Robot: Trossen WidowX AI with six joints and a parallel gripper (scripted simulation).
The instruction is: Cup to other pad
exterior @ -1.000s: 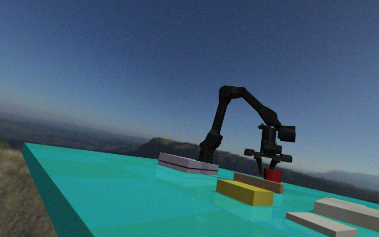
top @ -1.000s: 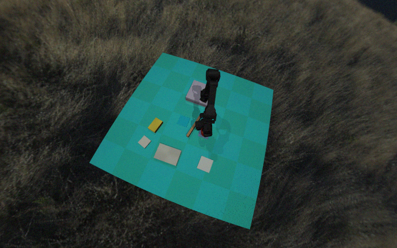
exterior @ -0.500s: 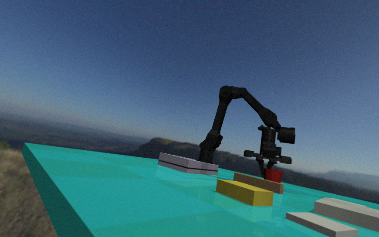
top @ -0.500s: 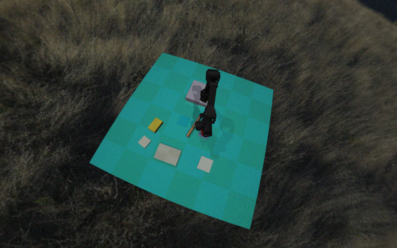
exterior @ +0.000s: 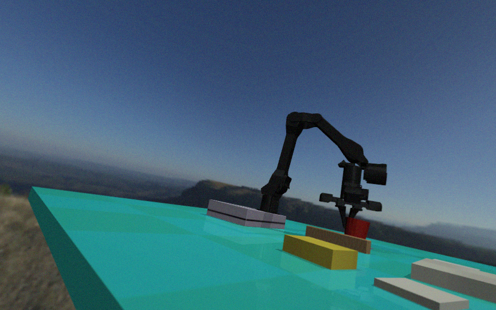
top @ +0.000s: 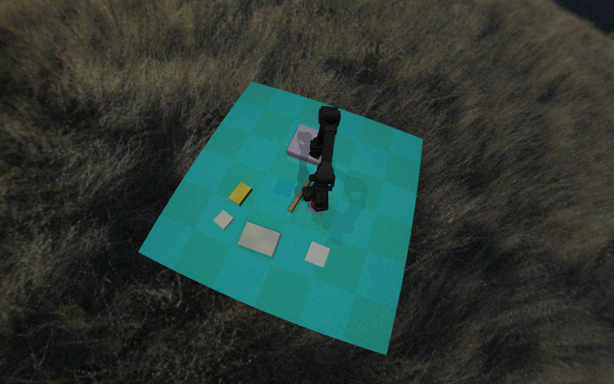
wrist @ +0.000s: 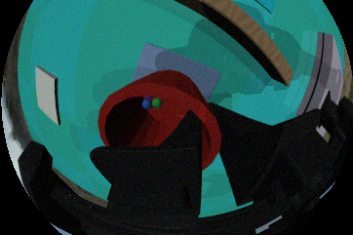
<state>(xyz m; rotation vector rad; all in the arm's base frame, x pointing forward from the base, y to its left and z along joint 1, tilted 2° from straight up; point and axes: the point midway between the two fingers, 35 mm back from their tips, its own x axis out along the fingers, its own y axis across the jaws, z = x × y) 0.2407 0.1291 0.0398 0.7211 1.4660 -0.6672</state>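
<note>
The cyan-blue pad lies 19 cm to the right of my gripper tip, 6 cm below it and 2 cm ahead of it. Round my gripper tip: wooden bar: 8 cm to the right, 4 cm below, 2 cm ahead; then red cup: 2 cm to the left, 2 cm ahead; then grey-blue pad: 6 cm below, 2 cm to the left, 2 cm ahead.
</note>
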